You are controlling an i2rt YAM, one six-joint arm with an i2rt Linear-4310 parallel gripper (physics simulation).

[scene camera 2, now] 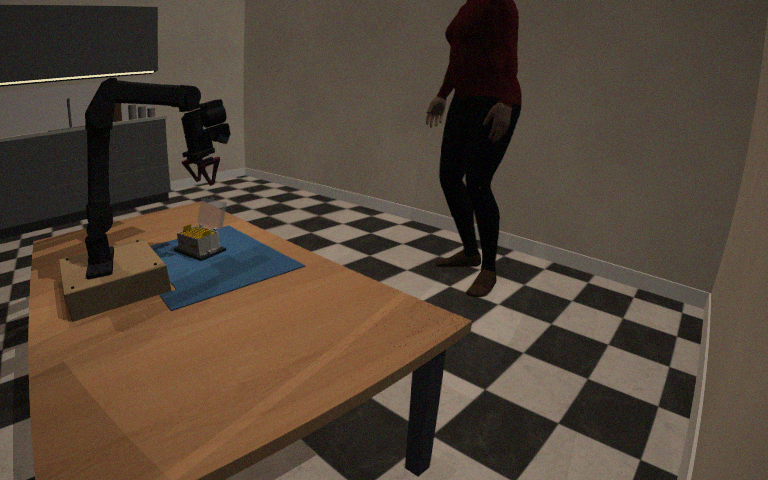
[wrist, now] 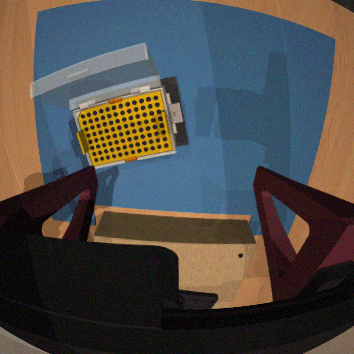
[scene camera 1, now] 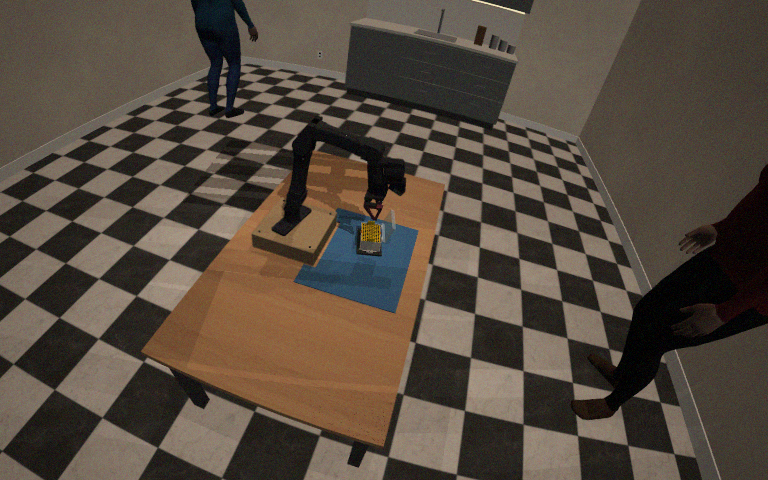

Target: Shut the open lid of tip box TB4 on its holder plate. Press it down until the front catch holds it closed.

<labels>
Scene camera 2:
gripper: 205,183
blue mat: 246,261
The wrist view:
gripper: 175,174
clear lid: 129,69
blue mat: 254,89
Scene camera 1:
blue mat: 377,281
</labels>
